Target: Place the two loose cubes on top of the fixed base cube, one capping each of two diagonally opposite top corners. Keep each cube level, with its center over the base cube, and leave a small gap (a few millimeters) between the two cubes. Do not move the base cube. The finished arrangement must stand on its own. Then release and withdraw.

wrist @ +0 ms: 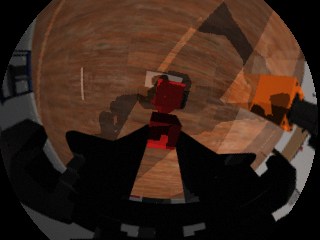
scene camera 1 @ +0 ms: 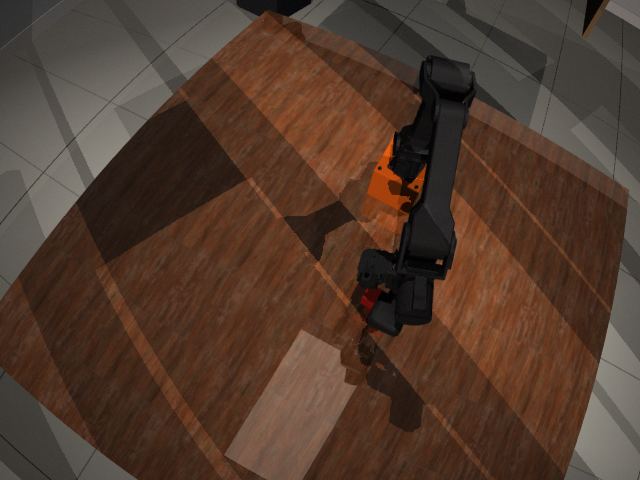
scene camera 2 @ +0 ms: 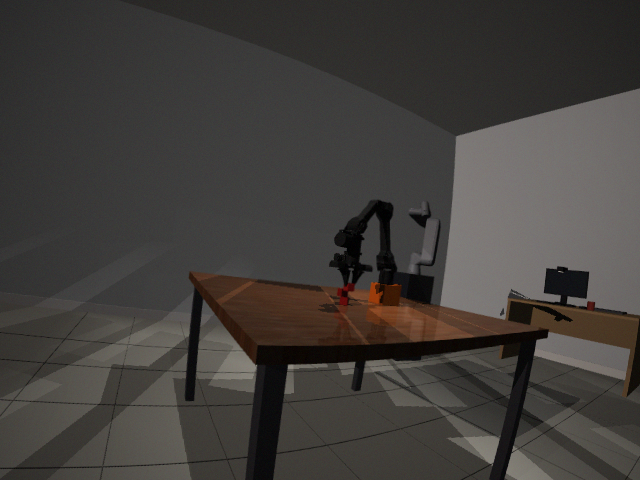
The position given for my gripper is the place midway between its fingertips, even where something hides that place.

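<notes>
My gripper [scene camera 1: 394, 301], [wrist: 162, 130], [scene camera 2: 349, 286]: holding a red cube. Red cube [wrist: 169, 94] in view.
</notes>
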